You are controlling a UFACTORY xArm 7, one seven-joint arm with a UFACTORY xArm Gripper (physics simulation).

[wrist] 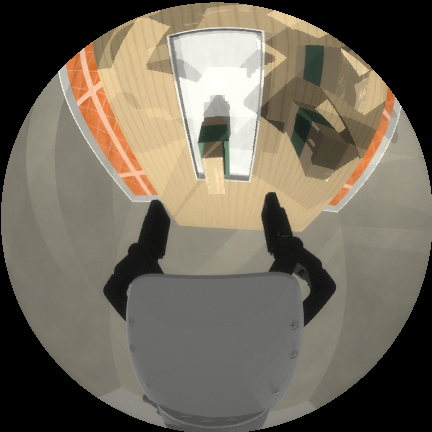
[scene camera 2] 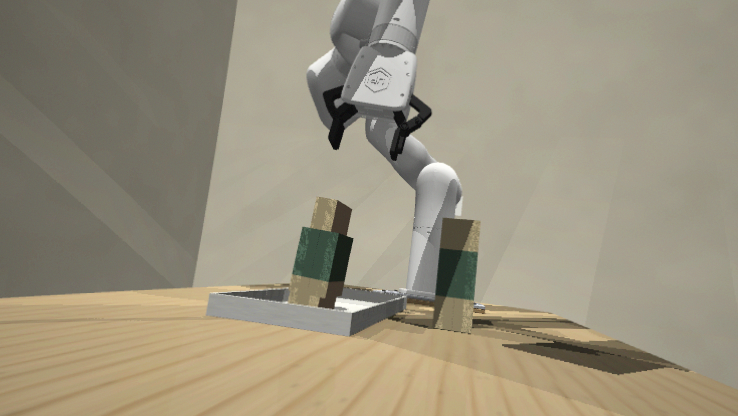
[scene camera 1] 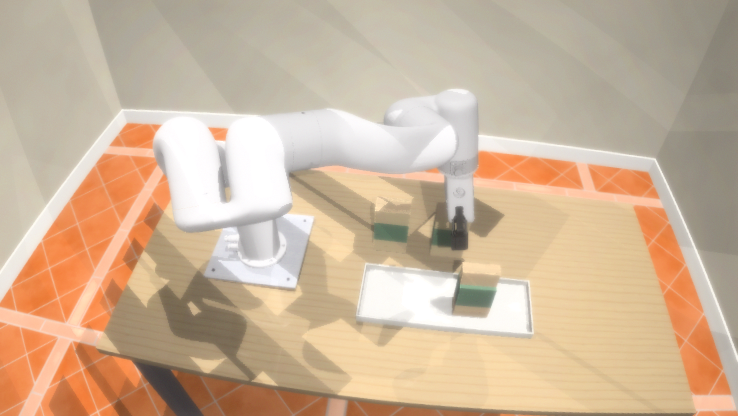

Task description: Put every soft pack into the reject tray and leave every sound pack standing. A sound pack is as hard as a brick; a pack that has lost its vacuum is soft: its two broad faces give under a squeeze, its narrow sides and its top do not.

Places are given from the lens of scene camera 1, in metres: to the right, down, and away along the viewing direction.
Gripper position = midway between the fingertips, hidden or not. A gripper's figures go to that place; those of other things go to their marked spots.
my gripper (scene camera 1: 458,233): 0.18, 0.05, 0.94
white reject tray (scene camera 1: 390,295): 0.05, 0.20, 1.10
pack (scene camera 1: 440,244): 0.17, 0.09, 1.16
pack (scene camera 1: 476,287): 0.23, 0.17, 1.00
pack (scene camera 1: 392,215): 0.05, 0.02, 1.11
